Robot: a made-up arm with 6 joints.
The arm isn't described. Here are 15 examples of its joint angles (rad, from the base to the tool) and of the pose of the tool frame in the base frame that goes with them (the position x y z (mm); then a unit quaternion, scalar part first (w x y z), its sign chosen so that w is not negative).
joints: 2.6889 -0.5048 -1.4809 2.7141 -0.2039 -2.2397
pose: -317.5 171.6 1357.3 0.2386 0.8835 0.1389 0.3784
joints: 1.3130 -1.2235 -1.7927 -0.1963 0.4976 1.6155
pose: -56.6 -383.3 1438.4 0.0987 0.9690 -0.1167 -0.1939
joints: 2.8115 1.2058 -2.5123 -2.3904 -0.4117 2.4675
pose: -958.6 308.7 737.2 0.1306 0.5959 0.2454 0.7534
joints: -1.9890 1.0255 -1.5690 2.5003 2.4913 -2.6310
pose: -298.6 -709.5 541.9 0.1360 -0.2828 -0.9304 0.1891
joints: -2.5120 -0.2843 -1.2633 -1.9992 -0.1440 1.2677
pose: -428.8 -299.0 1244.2 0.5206 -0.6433 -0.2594 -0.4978
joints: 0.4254 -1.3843 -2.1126 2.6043 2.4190 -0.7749
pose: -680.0 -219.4 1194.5 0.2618 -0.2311 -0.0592 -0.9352
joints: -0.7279 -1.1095 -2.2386 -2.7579 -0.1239 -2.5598
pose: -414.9 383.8 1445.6 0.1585 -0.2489 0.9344 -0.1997
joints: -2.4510 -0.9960 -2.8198 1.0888 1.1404 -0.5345
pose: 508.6 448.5 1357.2 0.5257 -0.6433 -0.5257 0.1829
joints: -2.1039 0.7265 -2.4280 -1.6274 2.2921 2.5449
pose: -473.1 -606.5 1158.3 0.5616 0.8223 -0.0008 0.0915
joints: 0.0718 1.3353 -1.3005 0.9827 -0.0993 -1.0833
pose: 501.3 -37.1 160.5 0.9803 0.1390 -0.1339 -0.0416
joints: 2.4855 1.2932 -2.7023 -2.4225 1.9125 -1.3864
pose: -757.7 627.6 861.9 0.0898 -0.7191 -0.4470 0.5245
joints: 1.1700 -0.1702 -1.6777 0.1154 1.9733 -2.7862
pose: 187.4 416.3 1278.9 0.2914 -0.1325 -0.2216 -0.9211
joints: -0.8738 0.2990 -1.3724 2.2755 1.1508 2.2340
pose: 474.7 -510.4 936.8 0.4723 -0.4095 -0.5723 0.5308
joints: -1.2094 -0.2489 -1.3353 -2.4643 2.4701 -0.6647
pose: 109.1 -387.2 1316.5 0.2748 -0.5113 0.5862 -0.5652
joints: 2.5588 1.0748 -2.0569 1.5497 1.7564 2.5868
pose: -770.2 444.5 636.5 0.7581 -0.6283 -0.0725 -0.1591
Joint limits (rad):
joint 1: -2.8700..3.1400
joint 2: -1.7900..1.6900
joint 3: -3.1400..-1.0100
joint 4: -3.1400..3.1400
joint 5: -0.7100..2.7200
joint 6: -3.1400..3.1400
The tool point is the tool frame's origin. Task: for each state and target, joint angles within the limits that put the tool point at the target. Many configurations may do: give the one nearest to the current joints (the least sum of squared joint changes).
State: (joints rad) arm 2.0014 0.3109 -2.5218 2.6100 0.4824 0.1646
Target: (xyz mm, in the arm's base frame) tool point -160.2 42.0 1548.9
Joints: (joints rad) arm 2.5909 -0.5580 -1.8350 2.5043 0.6628 0.2127
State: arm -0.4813 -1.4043 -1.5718 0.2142 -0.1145 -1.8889
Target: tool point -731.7 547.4 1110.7
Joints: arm -0.7098 -1.4182 -2.4646 0.0467 0.0112 -1.8537
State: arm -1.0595 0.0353 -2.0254 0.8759 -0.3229 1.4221
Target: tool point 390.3 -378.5 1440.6
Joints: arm -0.6467 0.1122 -2.1712 0.8686 -0.2872 1.4388
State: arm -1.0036 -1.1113 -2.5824 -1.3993 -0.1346 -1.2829
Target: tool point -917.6 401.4 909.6
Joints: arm -0.4185 -1.4730 -2.7245 -1.3079 0.1761 -1.2207
